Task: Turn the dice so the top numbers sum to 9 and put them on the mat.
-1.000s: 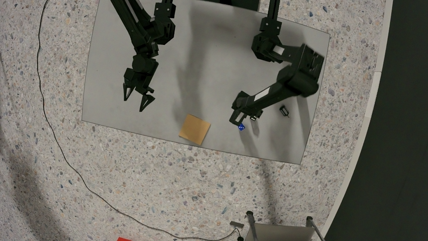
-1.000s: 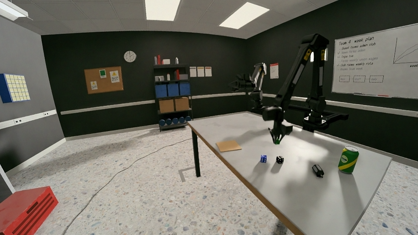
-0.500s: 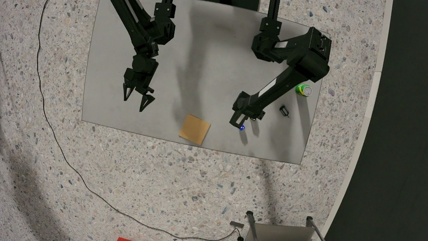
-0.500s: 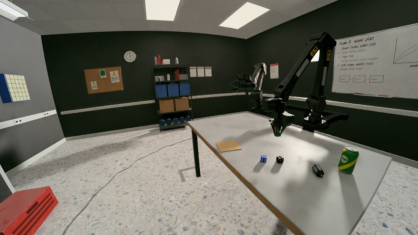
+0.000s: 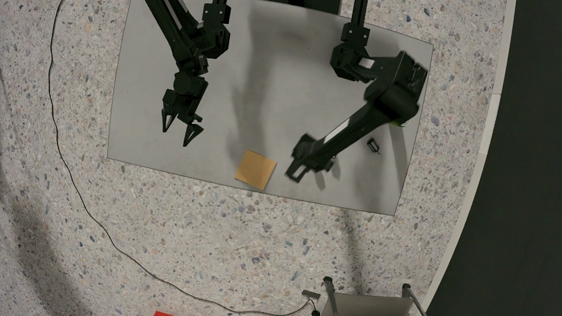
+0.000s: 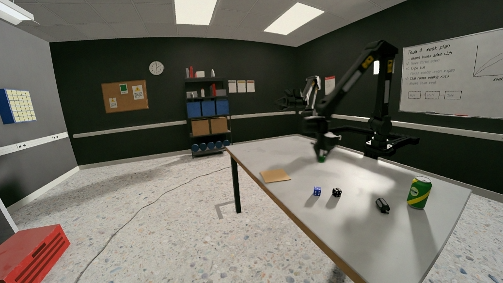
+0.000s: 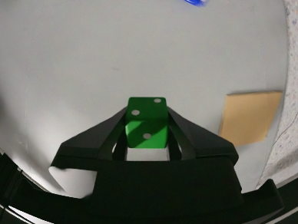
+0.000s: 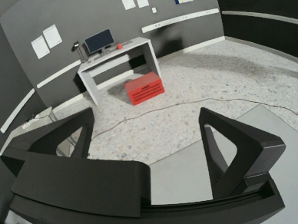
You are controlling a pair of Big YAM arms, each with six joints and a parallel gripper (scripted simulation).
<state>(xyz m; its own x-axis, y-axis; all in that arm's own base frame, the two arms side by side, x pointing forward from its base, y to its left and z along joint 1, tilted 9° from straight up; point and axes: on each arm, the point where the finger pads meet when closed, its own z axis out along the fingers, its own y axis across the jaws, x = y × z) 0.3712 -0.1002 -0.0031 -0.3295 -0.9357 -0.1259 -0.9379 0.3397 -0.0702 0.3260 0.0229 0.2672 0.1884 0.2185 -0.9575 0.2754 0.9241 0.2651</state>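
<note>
Right now my left hand is 18 cm to the left of the brown square mat, 15 cm short of it and 12 cm above it. Round my left hand: black die 14 cm to the left, 10 cm below, 3 cm ahead; then blue die 10 cm below, 9 cm to the left, 9 cm ahead; then green die right at my left hand.
</note>
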